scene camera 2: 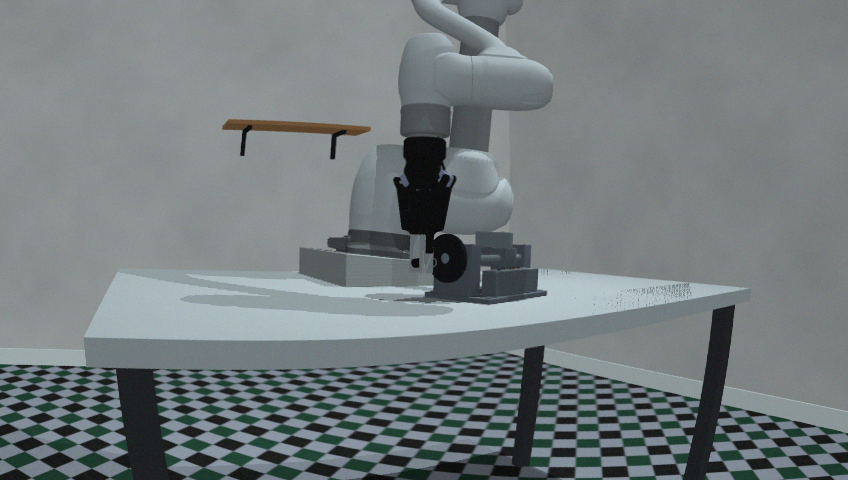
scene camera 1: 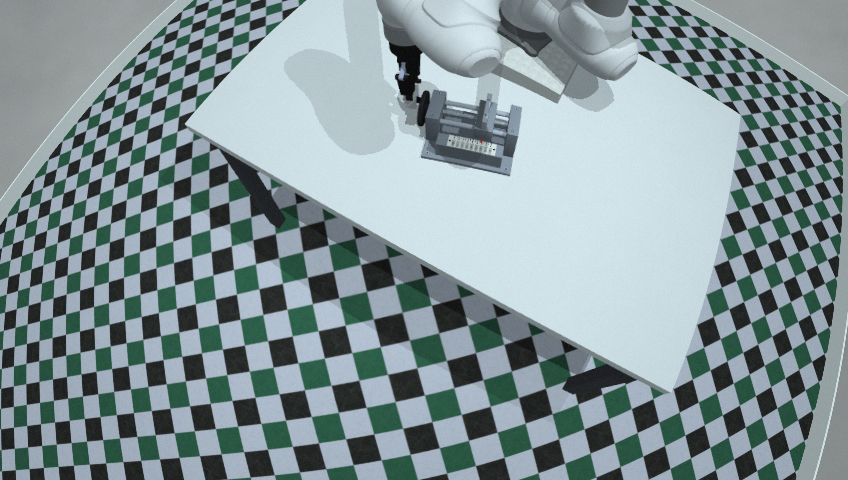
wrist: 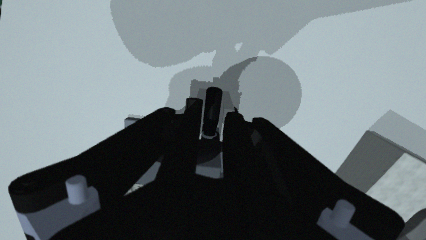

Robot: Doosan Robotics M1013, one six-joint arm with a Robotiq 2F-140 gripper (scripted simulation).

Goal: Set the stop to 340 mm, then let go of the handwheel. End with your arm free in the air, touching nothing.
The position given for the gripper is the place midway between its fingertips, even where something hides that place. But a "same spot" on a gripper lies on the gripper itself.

Scene:
gripper: scene camera 2; scene camera 1 411, 103; wrist
same spot on gripper: [scene camera 2: 428, 209] = [wrist: 178, 129]

